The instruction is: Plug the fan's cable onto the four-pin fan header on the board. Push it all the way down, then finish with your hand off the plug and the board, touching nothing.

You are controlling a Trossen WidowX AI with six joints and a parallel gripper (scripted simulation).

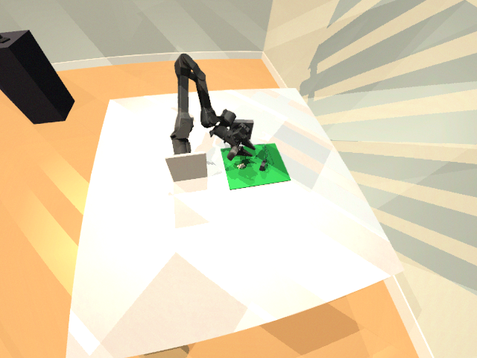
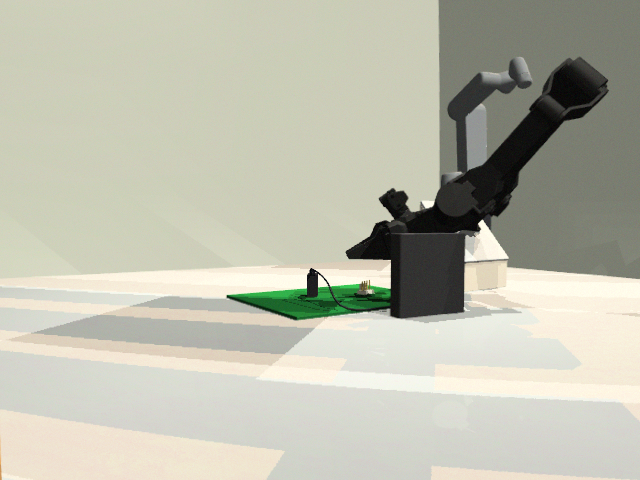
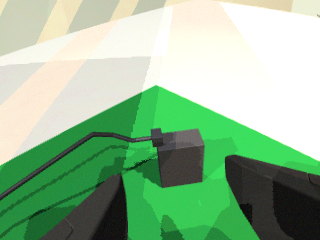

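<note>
My gripper tip is now 8 cm above the four-pin header, 6 cm past it and 2 cm to the left of it. From my gripper tip the other things lie so: black fan (17 cm to the left, 3 cm behind, 2 cm below); black plug (5 cm below, 4 cm to the right, 4 cm ahead).
</note>
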